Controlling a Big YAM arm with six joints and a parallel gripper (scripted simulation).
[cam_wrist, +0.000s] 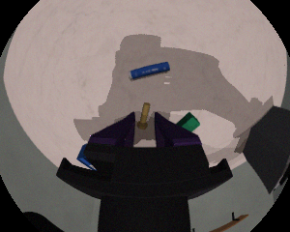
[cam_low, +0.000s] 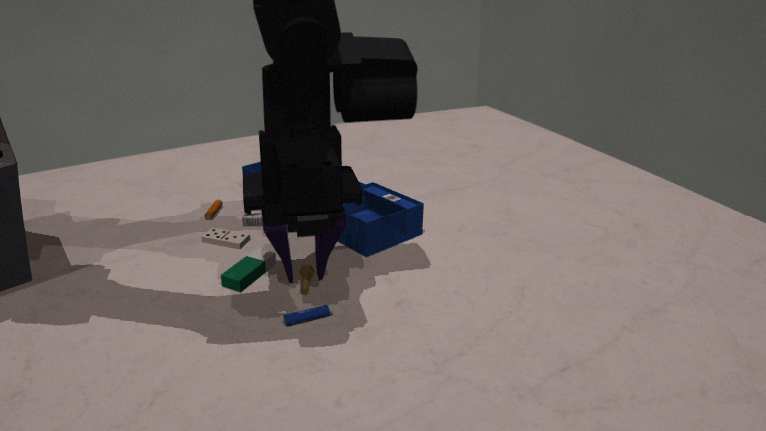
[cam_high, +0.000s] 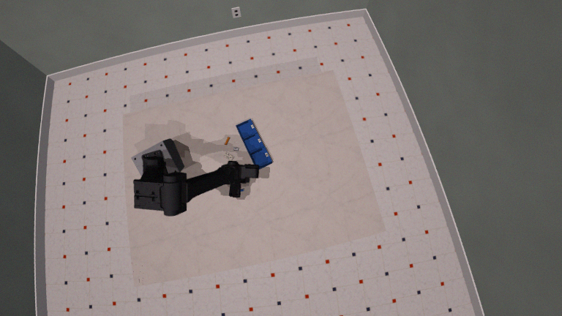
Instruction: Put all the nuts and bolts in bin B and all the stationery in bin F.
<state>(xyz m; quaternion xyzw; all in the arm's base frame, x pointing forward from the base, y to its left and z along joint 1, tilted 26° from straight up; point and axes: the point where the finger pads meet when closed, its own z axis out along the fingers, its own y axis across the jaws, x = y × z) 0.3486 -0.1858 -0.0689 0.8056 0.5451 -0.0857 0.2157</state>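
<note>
Right now my hand is 10 mm short of the brass bolt, 10 mm to the right of it and 10 mm above it. Round my hand: white domino 30 mm behind, 130 mm to the left, 10 mm below; then green block 30 mm behind, 50 mm to the left, 10 mm below; then blue cylinder 30 mm behind, 50 mm to the right, 10 mm below.
</note>
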